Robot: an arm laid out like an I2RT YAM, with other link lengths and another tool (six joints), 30 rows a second.
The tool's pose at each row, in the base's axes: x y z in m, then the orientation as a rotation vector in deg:
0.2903, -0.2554, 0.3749, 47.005, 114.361, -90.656
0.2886, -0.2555, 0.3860, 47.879, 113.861, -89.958
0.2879, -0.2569, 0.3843, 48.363, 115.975, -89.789
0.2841, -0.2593, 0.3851, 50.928, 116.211, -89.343
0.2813, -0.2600, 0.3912, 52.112, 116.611, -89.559
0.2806, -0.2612, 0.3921, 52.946, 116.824, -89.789
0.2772, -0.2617, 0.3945, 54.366, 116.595, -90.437
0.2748, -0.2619, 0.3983, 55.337, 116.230, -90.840
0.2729, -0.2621, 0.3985, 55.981, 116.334, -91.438
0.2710, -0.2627, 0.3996, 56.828, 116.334, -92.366
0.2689, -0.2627, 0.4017, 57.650, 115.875, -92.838
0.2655, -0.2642, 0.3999, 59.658, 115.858, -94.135
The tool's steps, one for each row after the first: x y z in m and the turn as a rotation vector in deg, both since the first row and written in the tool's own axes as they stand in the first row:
-0.0063, -0.0089, -0.0025, -0.144, 0.115, 0.941
-0.0049, -0.0085, -0.0007, -0.614, 1.718, -0.042
-0.0031, -0.0121, 0.0015, -0.326, 3.376, 0.956
-0.0054, -0.0184, 0.0008, 0.029, 4.386, 1.043
-0.0057, -0.0197, 0.0017, 0.347, 5.066, 1.104
-0.0050, -0.0238, 0.0017, 1.190, 5.895, 1.434
-0.0059, -0.0282, 0.0010, 1.786, 6.331, 1.795
-0.0047, -0.0297, 0.0012, 2.323, 6.881, 1.674
-0.0042, -0.0319, 0.0015, 3.151, 7.542, 1.526
-0.0041, -0.0348, 0.0011, 3.774, 7.846, 1.847
-0.0007, -0.0362, 0.0030, 5.139, 9.290, 1.895

